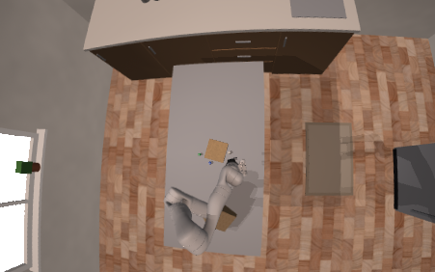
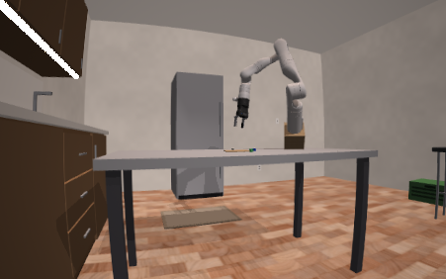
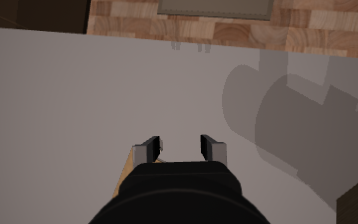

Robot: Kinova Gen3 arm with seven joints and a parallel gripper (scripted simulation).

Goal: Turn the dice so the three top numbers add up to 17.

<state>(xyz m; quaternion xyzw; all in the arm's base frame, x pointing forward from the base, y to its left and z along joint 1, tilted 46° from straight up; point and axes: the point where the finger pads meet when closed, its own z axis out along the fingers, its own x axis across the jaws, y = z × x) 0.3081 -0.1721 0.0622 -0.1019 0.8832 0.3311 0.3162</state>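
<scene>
The white die lies 16 cm below my hand, 7 cm to the left of it and 6 cm ahead of it. The rest, counted from my hand: tan mat 17 cm to the left, 16 cm below, 5 cm ahead; then blue die 19 cm to the left, 16 cm below, 5 cm behind; then green die 28 cm to the left, 16 cm below, 1 cm behind.
</scene>
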